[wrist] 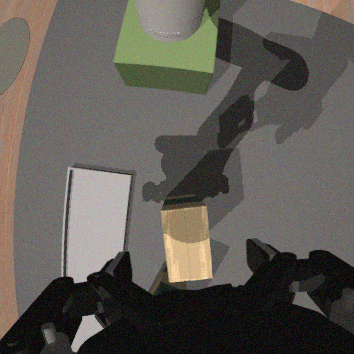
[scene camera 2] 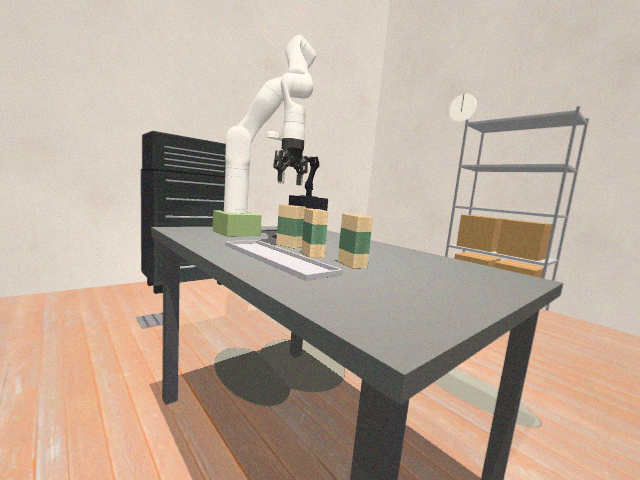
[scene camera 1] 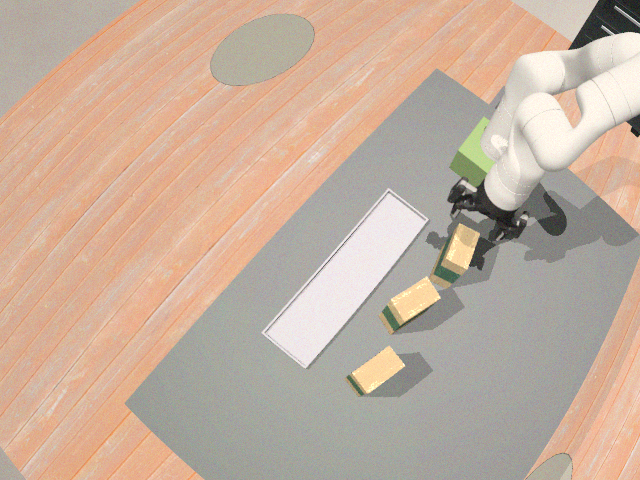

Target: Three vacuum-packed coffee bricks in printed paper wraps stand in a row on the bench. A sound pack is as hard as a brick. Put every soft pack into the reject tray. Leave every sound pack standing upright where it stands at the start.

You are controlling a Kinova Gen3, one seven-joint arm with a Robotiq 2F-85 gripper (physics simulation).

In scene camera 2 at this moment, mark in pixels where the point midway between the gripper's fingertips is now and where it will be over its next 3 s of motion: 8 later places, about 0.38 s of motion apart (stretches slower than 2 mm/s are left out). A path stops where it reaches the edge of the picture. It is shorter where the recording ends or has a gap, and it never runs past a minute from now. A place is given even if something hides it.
My gripper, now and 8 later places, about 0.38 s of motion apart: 290, 184; 307, 178; 318, 174; 329, 172; 348, 165; 366, 158; 371, 155; 371, 155; 371, 154
